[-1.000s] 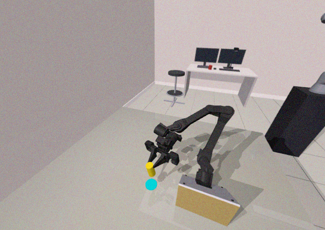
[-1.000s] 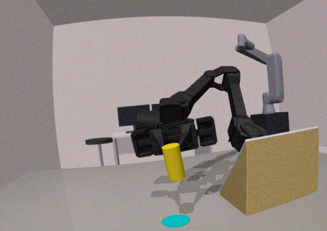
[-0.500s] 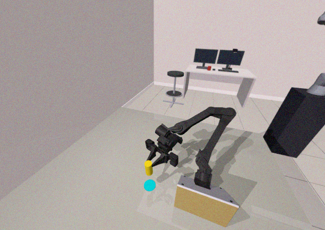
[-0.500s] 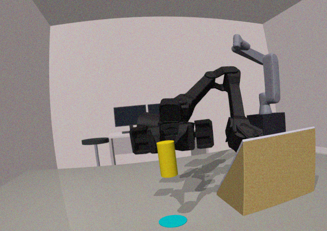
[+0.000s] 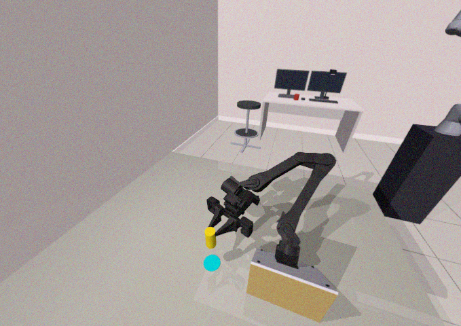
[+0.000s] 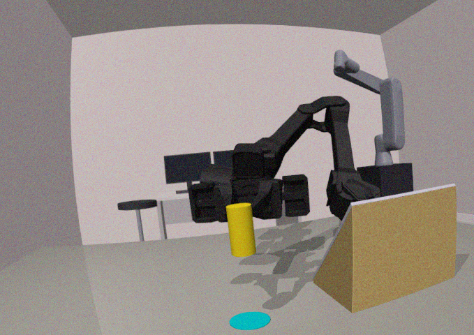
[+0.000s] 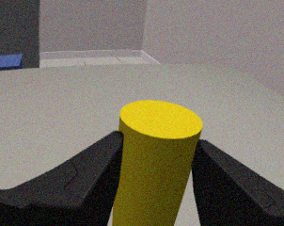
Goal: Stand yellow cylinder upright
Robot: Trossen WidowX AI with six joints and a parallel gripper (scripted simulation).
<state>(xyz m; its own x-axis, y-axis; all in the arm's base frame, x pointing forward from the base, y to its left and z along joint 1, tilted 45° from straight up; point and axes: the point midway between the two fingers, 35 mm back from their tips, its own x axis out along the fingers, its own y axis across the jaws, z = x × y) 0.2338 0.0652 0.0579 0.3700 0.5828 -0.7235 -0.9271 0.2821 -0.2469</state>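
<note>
Right now the cyan circle is 160 mm below my gripper tip. The rest, counted from my gripper tip: yellow tall cylinder: 20 mm below.
</note>
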